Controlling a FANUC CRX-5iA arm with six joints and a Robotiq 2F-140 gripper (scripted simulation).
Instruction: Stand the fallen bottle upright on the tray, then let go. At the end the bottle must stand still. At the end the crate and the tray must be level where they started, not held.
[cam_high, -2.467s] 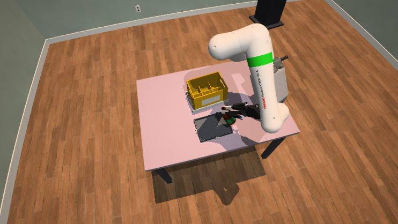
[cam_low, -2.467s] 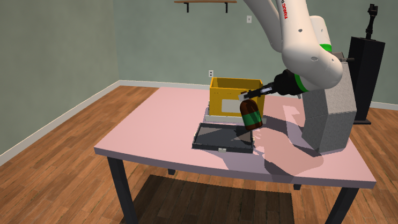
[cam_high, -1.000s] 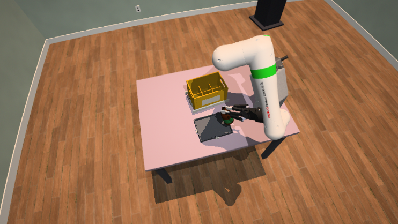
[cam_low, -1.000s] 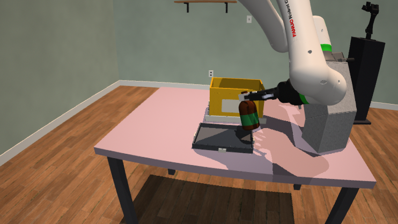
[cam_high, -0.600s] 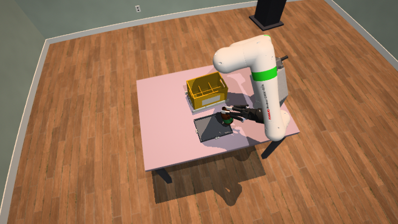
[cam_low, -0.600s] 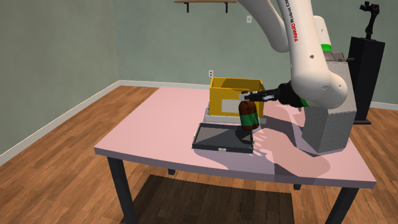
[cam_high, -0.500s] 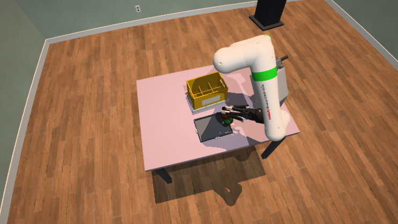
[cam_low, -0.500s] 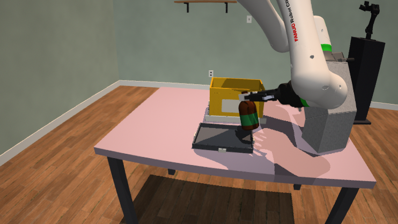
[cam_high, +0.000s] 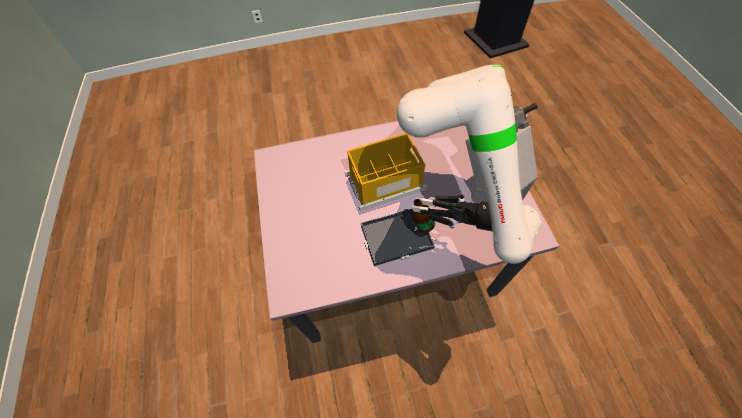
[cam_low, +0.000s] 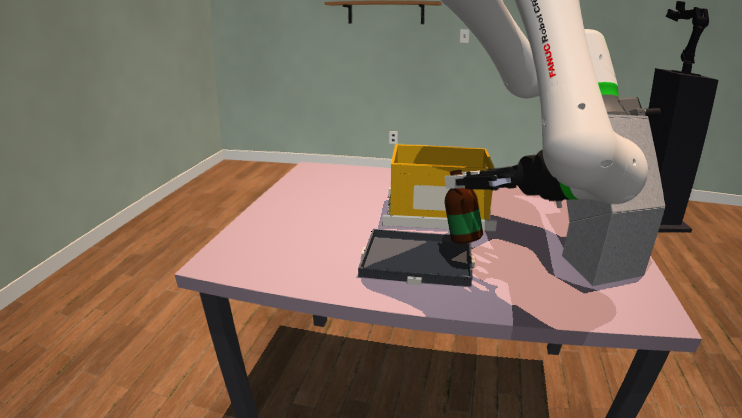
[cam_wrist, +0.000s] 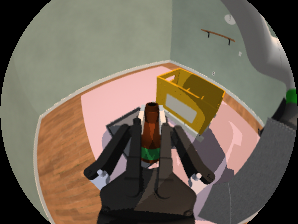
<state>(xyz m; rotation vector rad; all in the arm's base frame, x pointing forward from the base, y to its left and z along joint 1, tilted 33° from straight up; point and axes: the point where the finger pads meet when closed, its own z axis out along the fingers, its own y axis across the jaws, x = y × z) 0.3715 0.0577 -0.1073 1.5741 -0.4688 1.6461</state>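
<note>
My gripper is now 60 mm above the bottle. From my hand the other things lie so: yellow crate: 290 mm to the right, 130 mm below, 10 mm ahead; tray: 200 mm below, 90 mm ahead, 20 mm to the right.
</note>
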